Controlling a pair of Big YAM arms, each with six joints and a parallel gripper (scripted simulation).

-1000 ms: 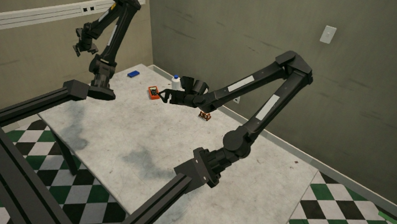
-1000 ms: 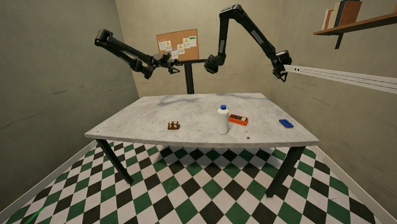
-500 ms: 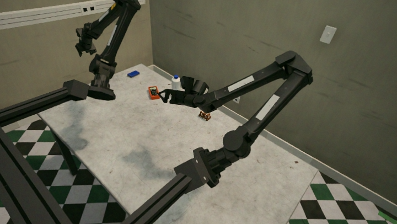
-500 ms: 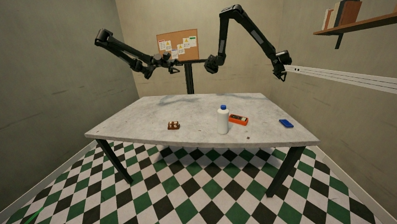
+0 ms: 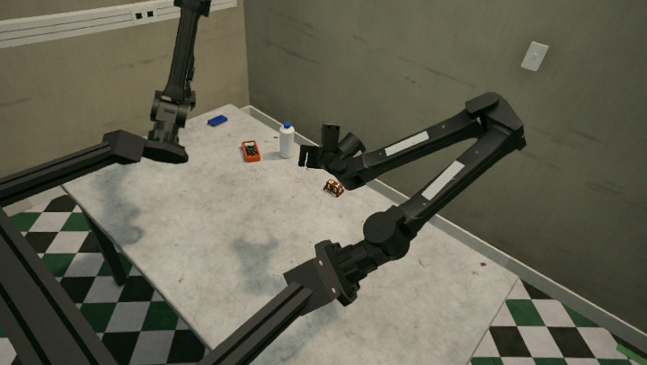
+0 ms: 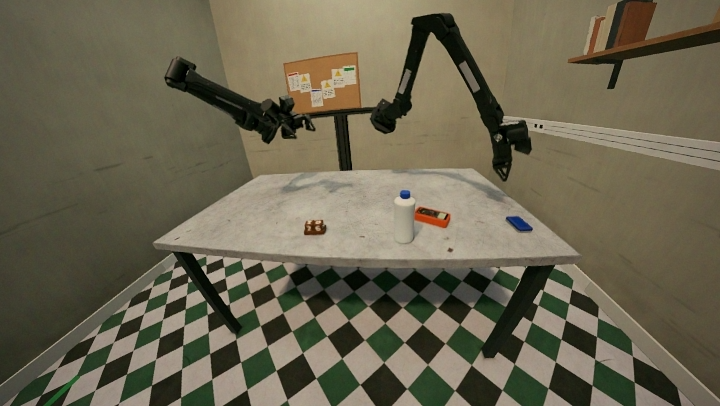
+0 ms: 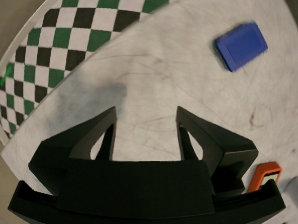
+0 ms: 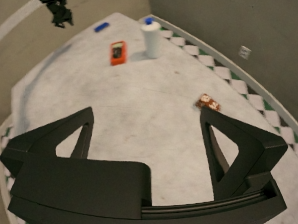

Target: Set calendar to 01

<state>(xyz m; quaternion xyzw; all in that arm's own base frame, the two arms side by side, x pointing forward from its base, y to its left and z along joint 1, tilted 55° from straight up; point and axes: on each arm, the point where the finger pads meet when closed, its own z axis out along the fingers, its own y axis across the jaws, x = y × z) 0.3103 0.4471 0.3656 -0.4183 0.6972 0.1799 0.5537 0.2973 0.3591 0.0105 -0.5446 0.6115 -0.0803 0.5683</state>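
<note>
Right now my left hand is 77 cm to the left of the brown tray, 14 cm short of it and 12 cm above it. Round my left hand: blue block (16 cm ahead, 12 cm below, 1 cm to the right); then white bottle (45 cm to the right, 20 cm ahead, 5 cm below).
</note>
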